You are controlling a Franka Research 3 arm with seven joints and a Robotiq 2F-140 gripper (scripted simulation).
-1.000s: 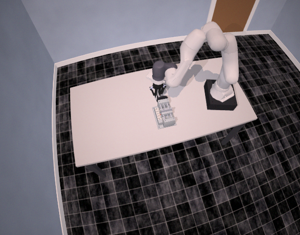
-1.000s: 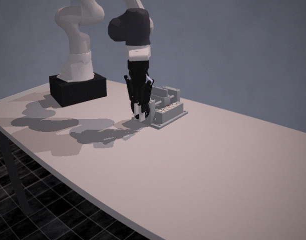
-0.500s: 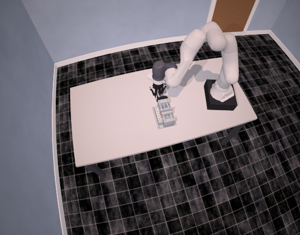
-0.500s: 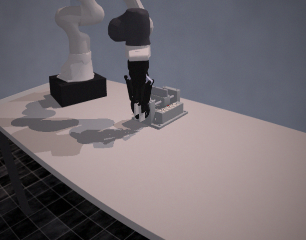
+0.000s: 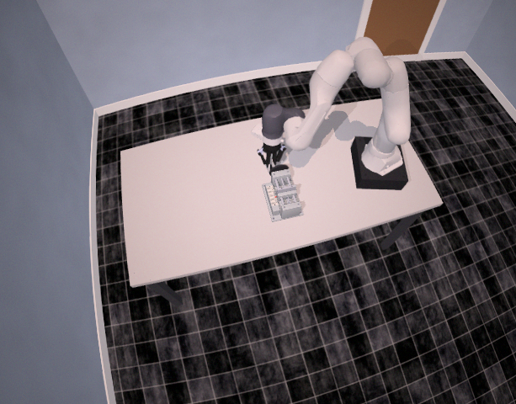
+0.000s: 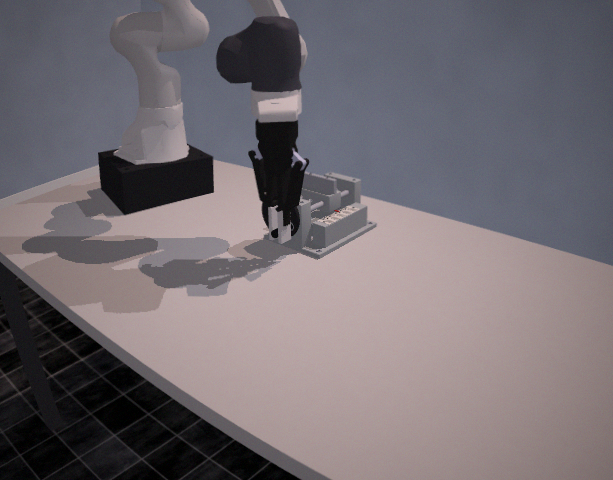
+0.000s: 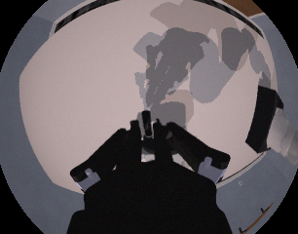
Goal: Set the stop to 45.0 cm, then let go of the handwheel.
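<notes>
Right now the black handwheel is 10 mm behind my hand, 20 mm to the left of it and 10 mm below it. The rest, counted from my hand: grey stop fixture 10 mm behind, 160 mm to the left, 10 mm above.
</notes>
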